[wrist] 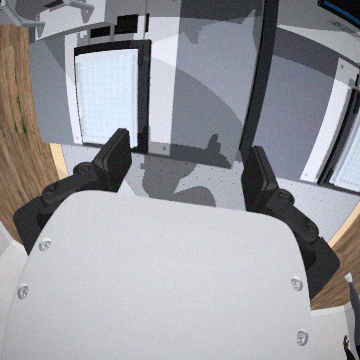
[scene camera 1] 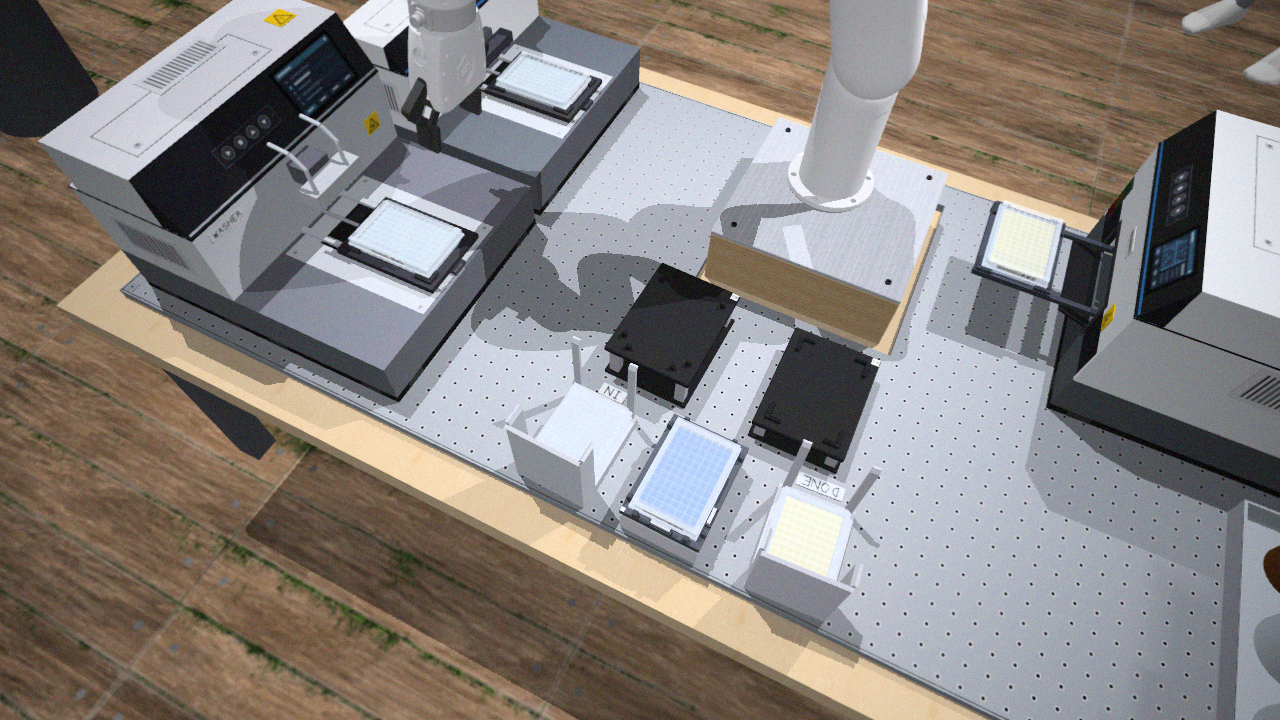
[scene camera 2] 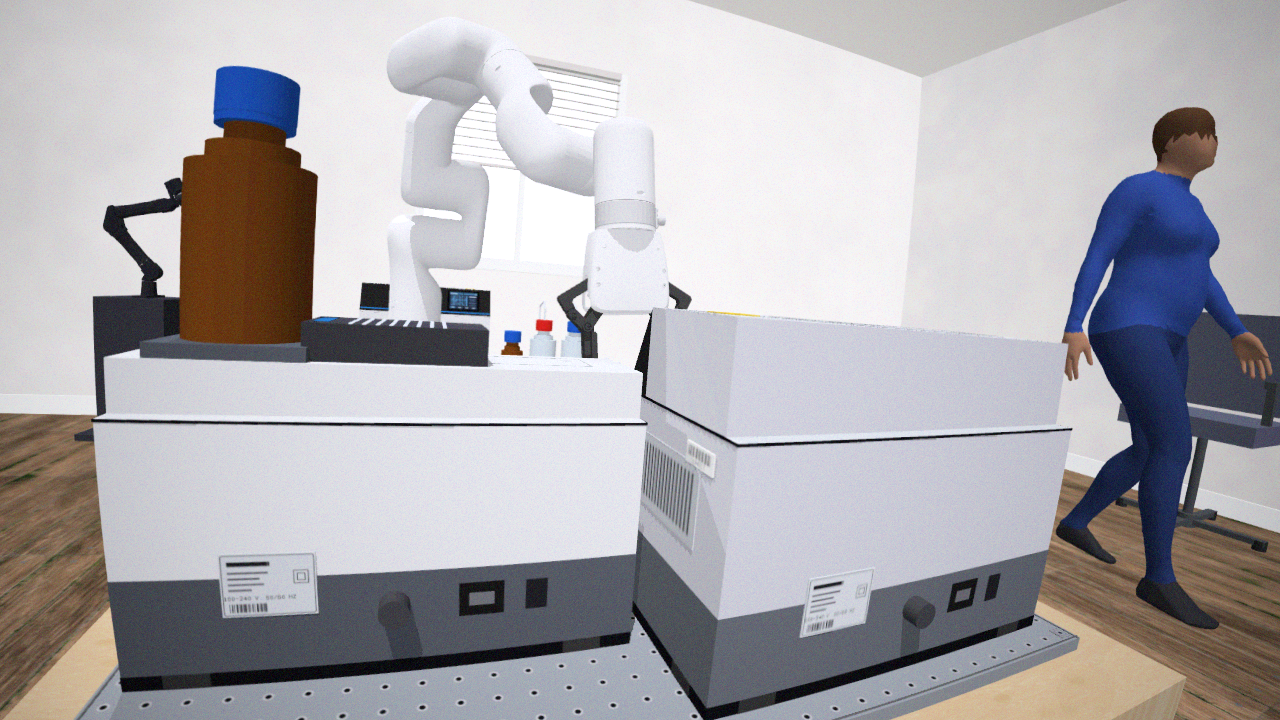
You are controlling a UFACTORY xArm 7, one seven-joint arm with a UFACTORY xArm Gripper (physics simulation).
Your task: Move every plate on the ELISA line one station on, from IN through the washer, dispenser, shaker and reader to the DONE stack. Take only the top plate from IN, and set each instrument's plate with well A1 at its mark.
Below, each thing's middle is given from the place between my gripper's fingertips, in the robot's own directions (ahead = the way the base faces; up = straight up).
I see the brown bottle (scene camera 2: 248, 210) 330 mm behind my hand, 230 mm to the right of it and 120 mm above it.
